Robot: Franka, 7 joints.
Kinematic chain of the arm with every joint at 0, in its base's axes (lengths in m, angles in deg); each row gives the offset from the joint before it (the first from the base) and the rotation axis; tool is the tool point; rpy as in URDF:
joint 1: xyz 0 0 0.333 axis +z
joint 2: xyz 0 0 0 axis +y
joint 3: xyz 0 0 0.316 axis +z
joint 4: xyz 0.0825 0 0 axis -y
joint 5: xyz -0.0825 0 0.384 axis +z
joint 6: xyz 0 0 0 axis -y
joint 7: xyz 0.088 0 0 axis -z
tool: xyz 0 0 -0.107 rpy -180 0 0
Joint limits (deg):
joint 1: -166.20..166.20
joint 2: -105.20..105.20
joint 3: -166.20..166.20
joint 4: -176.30..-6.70
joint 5: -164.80..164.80
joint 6: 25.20..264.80
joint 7: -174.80..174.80
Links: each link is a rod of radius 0.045 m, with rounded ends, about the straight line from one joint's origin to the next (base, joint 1, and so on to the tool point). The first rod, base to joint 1, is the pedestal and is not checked.
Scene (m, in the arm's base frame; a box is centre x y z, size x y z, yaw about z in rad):
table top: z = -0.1
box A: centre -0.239 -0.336 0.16 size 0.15 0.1 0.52 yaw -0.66
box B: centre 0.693 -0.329 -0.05 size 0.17 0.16 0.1 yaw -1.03
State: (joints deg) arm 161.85 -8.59 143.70 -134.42 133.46 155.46 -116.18
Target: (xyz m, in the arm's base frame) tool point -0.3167 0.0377 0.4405
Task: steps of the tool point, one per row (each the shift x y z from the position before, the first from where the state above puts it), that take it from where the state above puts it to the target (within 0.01 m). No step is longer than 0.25 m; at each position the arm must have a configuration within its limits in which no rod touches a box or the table.
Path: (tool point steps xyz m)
1: -0.1962 0.0376 -0.1089
2: -0.1681 0.1154 -0.0242
3: -0.0896 0.1533 0.0439
4: -0.0513 0.0094 0.0489
5: -0.0438 0.0295 0.0614
6: -0.0268 0.0474 0.0713
7: -0.0017 0.0597 0.0771

